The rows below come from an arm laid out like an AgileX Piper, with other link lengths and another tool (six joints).
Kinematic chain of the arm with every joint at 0, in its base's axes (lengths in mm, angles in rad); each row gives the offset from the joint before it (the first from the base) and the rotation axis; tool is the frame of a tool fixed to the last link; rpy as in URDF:
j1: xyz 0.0 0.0 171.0 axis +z
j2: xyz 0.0 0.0 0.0 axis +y
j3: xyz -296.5 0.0 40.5 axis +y
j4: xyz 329.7 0.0 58.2 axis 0.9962 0 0.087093
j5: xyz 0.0 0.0 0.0 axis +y
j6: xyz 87.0 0.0 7.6 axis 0.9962 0 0.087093
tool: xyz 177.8 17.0 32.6 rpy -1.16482 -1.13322 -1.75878
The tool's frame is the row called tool.
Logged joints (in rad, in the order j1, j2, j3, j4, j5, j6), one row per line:
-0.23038 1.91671 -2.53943 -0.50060 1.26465 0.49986
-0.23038 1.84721 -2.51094 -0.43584 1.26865 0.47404
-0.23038 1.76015 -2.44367 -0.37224 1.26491 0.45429
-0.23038 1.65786 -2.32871 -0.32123 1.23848 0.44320
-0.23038 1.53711 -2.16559 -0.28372 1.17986 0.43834
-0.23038 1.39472 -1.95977 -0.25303 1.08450 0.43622
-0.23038 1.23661 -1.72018 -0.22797 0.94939 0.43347
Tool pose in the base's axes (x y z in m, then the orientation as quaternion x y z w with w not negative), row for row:
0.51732 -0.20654 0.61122 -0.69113 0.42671 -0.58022 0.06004
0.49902 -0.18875 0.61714 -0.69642 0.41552 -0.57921 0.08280
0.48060 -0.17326 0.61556 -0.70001 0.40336 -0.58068 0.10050
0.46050 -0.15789 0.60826 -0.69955 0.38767 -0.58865 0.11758
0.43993 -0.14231 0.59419 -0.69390 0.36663 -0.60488 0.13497
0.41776 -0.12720 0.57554 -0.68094 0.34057 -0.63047 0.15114
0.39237 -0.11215 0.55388 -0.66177 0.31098 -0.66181 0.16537
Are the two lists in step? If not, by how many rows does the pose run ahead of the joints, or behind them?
The pose runs 2 rows ahead of the joints: the pose in row i belongs to the joints in row i + 2.
